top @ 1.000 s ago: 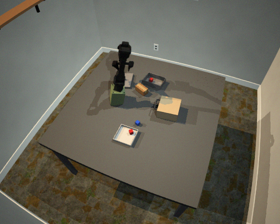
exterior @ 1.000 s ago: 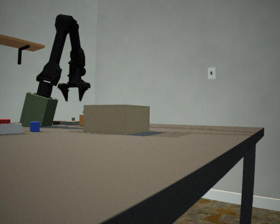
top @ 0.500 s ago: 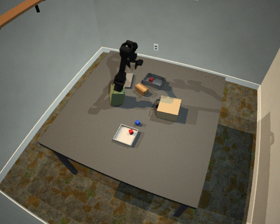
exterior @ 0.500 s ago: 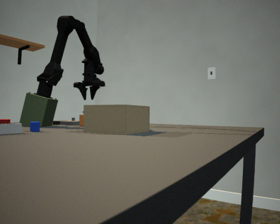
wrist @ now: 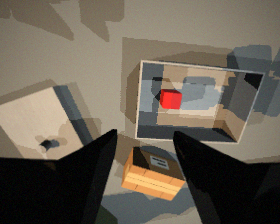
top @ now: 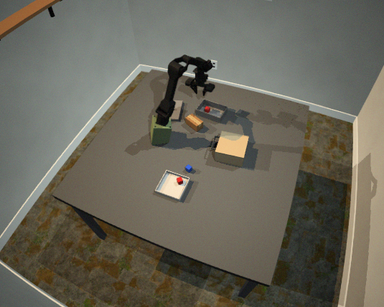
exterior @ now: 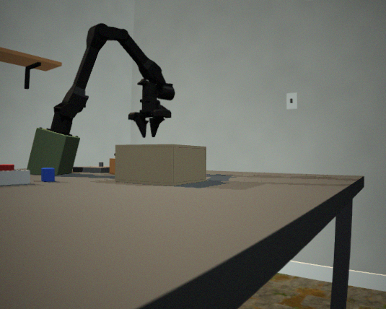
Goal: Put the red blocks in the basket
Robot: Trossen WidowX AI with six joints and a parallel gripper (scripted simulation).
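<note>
The white basket lies 1 cm ahead of my hand, 63 cm to the right of it and 16 cm below it. Also, from my hand: orange box 16 cm to the right, 13 cm below; tan drawer cabinet 29 cm ahead, 32 cm to the right, 13 cm below; grey lid 19 cm behind, 6 cm to the right, 15 cm below.
</note>
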